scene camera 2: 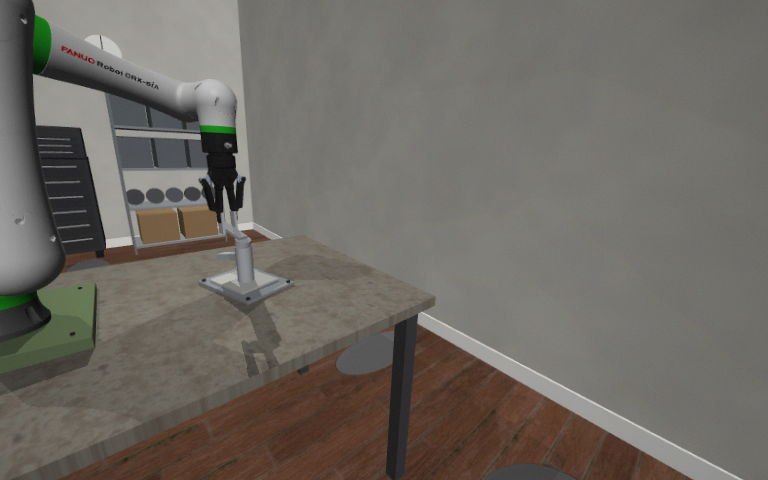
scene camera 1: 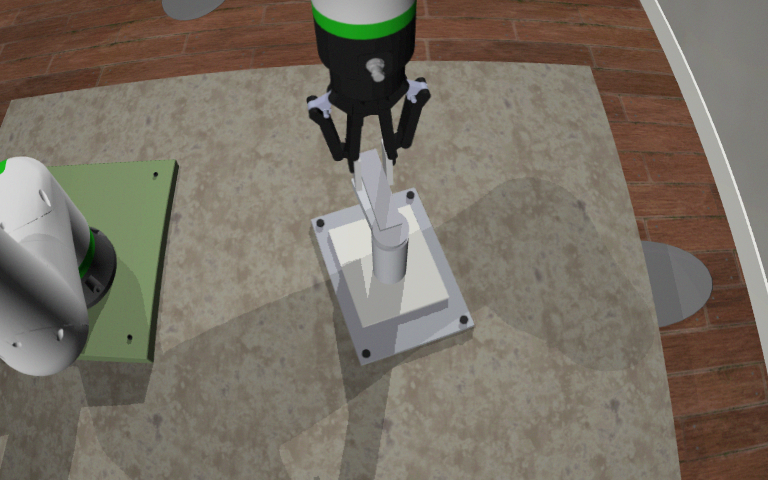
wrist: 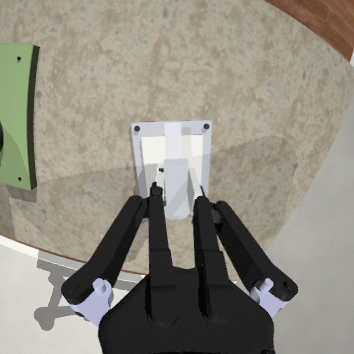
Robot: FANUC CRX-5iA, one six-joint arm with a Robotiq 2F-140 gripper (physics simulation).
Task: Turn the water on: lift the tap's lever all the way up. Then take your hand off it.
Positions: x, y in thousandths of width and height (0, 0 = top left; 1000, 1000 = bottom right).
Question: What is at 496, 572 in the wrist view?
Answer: A flat lever.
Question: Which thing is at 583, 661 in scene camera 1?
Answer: A base plate.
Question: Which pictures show my gripper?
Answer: Scene camera 2, scene camera 1 and the wrist view: all of them.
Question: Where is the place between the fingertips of my gripper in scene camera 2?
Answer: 299, 484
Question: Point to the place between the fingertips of my gripper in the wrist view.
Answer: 496, 496
